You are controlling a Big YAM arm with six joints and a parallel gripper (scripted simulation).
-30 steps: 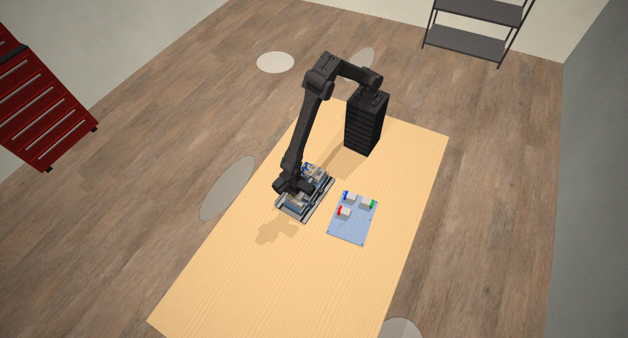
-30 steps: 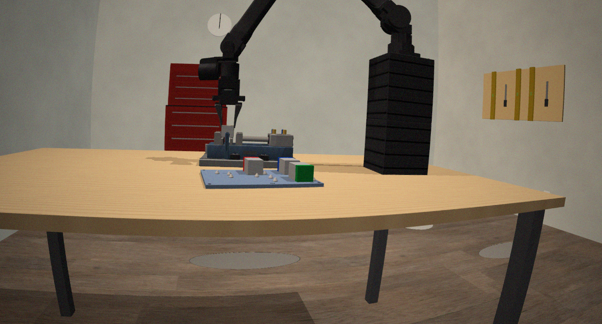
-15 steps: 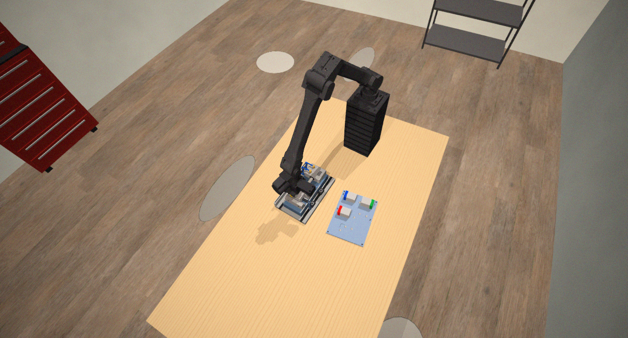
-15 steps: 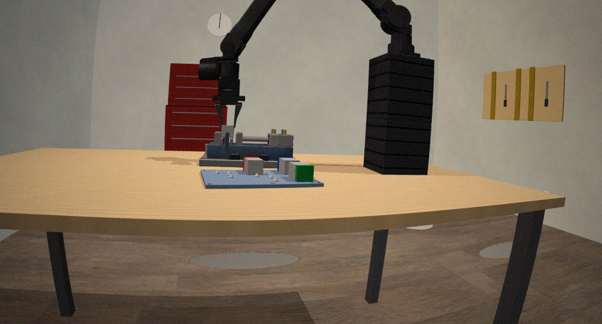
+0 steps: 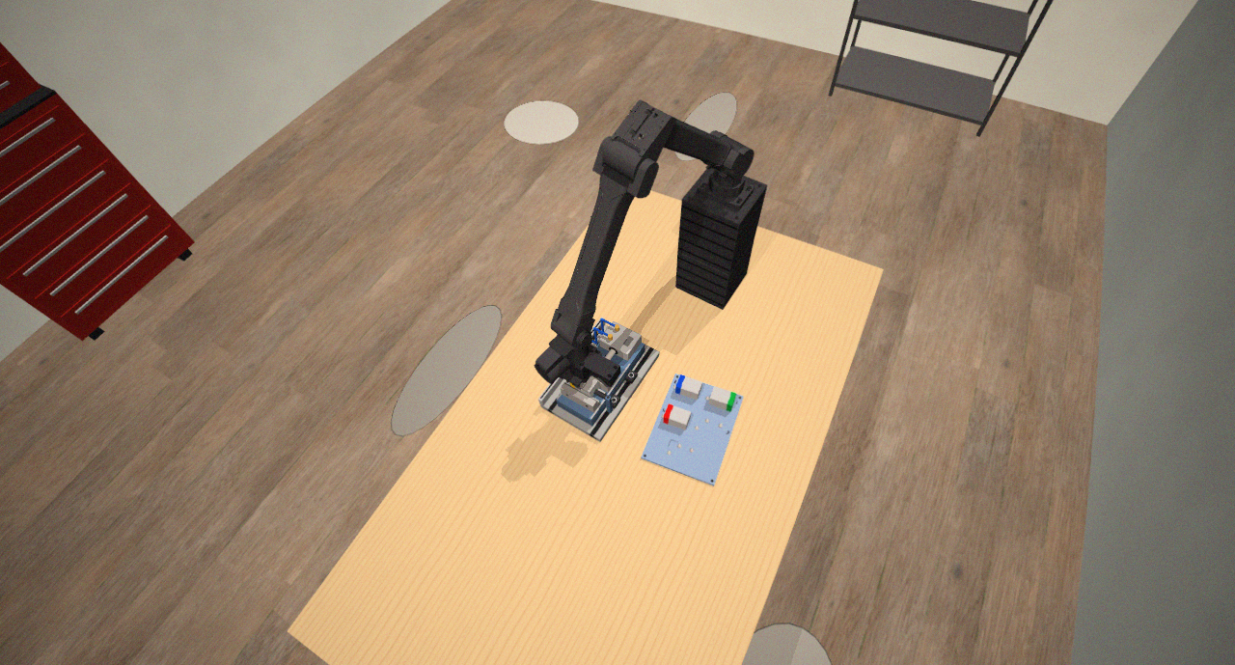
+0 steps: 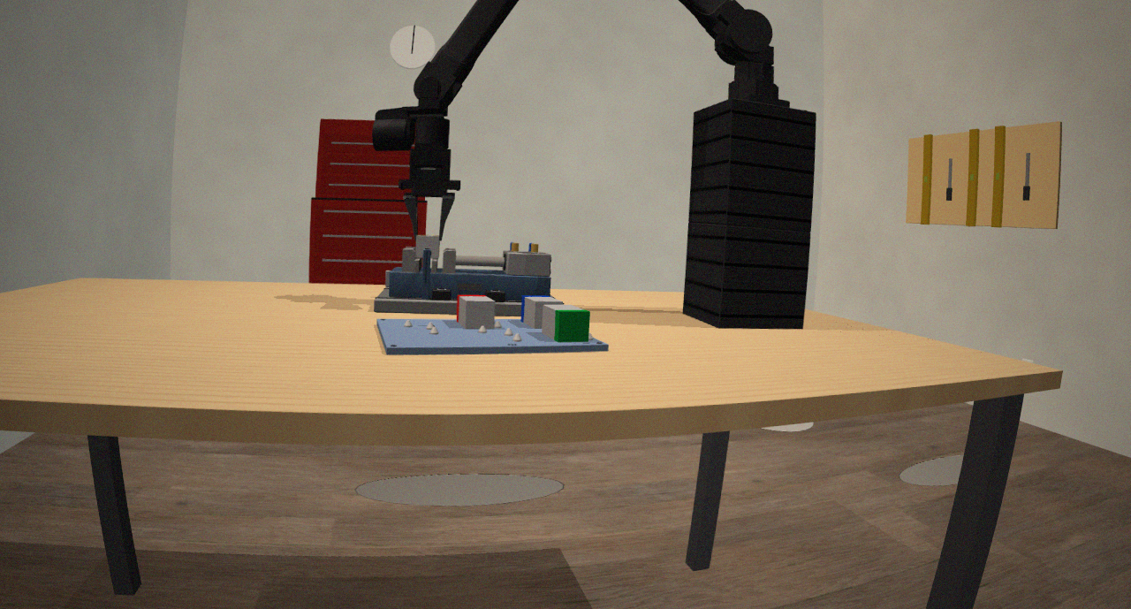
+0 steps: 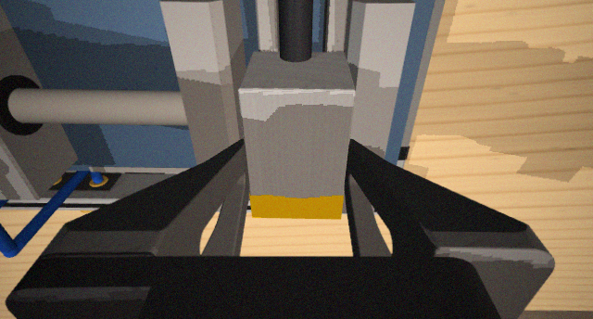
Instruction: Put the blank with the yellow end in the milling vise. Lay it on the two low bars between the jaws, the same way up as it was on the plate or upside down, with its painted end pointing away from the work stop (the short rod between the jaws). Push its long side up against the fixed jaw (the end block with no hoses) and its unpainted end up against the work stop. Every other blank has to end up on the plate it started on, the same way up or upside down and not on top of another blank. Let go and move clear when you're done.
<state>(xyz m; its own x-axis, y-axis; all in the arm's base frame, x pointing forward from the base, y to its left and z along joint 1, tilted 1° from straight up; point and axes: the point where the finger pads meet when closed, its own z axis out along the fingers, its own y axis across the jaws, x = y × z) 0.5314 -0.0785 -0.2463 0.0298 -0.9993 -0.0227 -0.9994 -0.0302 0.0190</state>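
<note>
The yellow-ended blank is 20 mm below my hand. Round my hand: work stop rod 50 mm to the left, 30 mm below; fixed jaw 30 mm ahead, 40 mm below; moving jaw 40 mm behind, 40 mm below.
</note>
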